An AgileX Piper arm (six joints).
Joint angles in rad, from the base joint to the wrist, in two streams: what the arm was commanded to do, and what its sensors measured. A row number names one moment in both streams.
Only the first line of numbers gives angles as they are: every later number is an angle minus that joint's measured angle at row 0.
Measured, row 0:
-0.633, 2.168, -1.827, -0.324, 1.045, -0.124
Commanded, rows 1 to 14:
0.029, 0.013, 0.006, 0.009, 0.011, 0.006
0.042, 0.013, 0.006, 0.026, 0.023, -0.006
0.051, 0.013, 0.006, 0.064, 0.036, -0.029
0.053, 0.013, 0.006, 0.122, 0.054, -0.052
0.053, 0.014, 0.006, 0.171, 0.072, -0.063
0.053, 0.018, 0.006, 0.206, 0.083, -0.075
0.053, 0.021, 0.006, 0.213, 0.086, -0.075
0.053, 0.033, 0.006, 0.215, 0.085, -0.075
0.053, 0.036, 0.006, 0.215, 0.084, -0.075
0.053, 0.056, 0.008, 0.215, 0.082, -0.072
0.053, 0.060, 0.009, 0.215, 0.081, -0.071
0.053, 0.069, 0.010, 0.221, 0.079, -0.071
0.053, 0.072, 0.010, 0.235, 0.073, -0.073
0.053, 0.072, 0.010, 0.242, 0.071, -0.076
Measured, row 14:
0.054, 0.068, 0.003, 0.232, 0.073, -0.064
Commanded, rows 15 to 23:
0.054, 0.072, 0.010, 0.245, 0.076, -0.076
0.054, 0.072, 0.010, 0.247, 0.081, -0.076
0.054, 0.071, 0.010, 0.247, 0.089, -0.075
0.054, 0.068, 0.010, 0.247, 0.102, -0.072
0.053, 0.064, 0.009, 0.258, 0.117, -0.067
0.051, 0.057, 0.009, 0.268, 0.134, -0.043
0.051, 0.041, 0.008, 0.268, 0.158, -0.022
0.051, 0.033, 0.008, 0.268, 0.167, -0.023
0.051, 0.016, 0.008, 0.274, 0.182, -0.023
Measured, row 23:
0.055, 0.045, 0.003, 0.266, 0.151, -0.030
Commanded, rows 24 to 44:
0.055, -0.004, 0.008, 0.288, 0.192, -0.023
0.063, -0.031, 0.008, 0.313, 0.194, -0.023
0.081, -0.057, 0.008, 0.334, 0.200, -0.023
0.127, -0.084, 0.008, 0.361, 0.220, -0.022
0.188, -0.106, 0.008, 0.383, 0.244, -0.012
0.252, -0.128, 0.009, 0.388, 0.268, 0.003
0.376, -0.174, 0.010, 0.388, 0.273, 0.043
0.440, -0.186, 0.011, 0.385, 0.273, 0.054
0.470, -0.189, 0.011, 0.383, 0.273, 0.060
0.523, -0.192, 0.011, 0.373, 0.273, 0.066
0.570, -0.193, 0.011, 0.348, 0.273, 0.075
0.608, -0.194, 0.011, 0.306, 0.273, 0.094
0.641, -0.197, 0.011, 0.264, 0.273, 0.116
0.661, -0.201, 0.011, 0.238, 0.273, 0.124
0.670, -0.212, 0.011, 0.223, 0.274, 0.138
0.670, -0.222, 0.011, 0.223, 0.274, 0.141
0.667, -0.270, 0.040, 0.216, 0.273, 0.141
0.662, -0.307, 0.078, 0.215, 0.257, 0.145
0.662, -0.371, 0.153, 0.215, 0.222, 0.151
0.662, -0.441, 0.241, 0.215, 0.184, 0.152
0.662, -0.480, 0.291, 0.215, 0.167, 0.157
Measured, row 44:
0.666, -0.395, 0.184, 0.224, 0.168, 0.147
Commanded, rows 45 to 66:
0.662, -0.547, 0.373, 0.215, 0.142, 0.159
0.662, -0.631, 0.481, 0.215, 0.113, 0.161
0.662, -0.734, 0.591, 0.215, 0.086, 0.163
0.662, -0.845, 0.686, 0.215, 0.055, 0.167
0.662, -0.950, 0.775, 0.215, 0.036, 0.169
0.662, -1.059, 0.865, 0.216, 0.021, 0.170
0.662, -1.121, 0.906, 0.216, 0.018, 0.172
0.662, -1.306, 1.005, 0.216, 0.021, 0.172
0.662, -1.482, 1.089, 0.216, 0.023, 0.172
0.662, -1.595, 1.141, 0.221, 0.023, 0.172
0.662, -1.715, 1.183, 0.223, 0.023, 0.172
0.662, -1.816, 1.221, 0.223, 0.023, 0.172
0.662, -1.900, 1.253, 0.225, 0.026, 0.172
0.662, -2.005, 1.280, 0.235, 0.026, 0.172
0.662, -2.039, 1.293, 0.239, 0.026, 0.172
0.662, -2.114, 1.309, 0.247, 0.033, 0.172
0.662, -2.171, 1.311, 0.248, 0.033, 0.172
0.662, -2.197, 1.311, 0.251, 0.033, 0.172
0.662, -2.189, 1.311, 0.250, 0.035, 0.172
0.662, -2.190, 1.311, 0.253, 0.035, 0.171
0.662, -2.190, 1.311, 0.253, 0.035, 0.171
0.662, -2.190, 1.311, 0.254, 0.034, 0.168
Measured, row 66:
0.666, -2.173, 1.308, 0.254, 0.034, 0.172
